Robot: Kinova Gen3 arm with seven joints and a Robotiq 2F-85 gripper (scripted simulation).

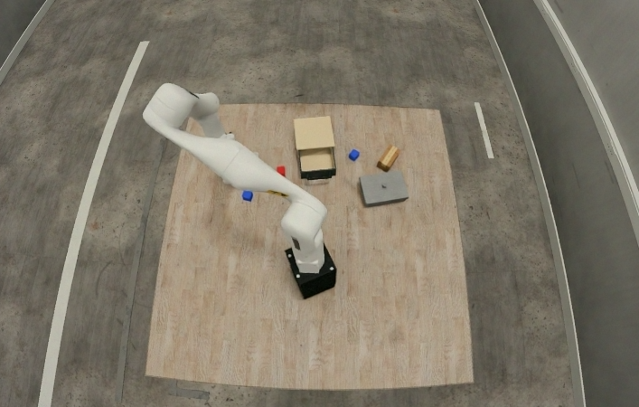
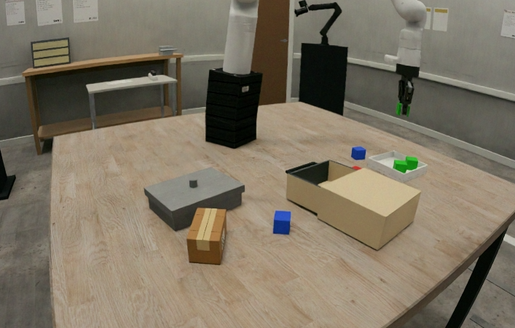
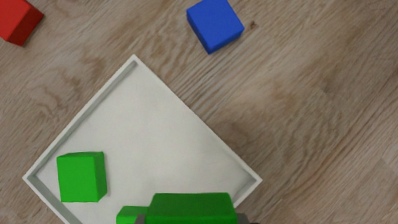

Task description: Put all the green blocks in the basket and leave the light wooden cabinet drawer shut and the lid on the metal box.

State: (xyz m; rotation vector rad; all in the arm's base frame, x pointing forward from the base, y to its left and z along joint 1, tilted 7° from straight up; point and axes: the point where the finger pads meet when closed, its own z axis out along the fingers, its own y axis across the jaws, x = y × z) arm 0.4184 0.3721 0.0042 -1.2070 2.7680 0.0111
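Now: hand 4 cm short of the white basket, 3 cm to the left of it and 18 cm above it. From my hand the other things lie so: light wooden cabinet (14 cm ahead, 36 cm to the right, 15 cm below); then red block (2 cm ahead, 21 cm to the right, 17 cm below); then drawer (7 cm ahead, 37 cm to the right, 15 cm below).
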